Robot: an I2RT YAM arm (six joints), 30 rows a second.
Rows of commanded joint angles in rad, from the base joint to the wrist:
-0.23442, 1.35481, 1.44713, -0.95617, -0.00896, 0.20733
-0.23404, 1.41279, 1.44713, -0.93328, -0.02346, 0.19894
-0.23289, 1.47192, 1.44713, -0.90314, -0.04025, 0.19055
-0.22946, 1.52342, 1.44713, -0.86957, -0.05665, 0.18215
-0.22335, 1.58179, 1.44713, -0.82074, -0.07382, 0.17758
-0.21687, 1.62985, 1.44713, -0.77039, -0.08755, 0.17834
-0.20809, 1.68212, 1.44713, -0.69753, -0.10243, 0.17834
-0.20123, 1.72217, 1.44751, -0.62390, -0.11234, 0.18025
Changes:
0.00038, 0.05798, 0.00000, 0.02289, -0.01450, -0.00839
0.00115, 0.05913, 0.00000, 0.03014, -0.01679, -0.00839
0.00343, 0.05150, 0.00000, 0.03357, -0.01640, -0.00840
0.00611, 0.05837, 0.00000, 0.04883, -0.01717, -0.00457
0.00648, 0.04806, 0.00000, 0.05035, -0.01373, 0.00076
0.00878, 0.05227, 0.00000, 0.07286, -0.01488, 0.00000
0.00686, 0.04005, 0.00038, 0.07363, -0.00991, 0.00191

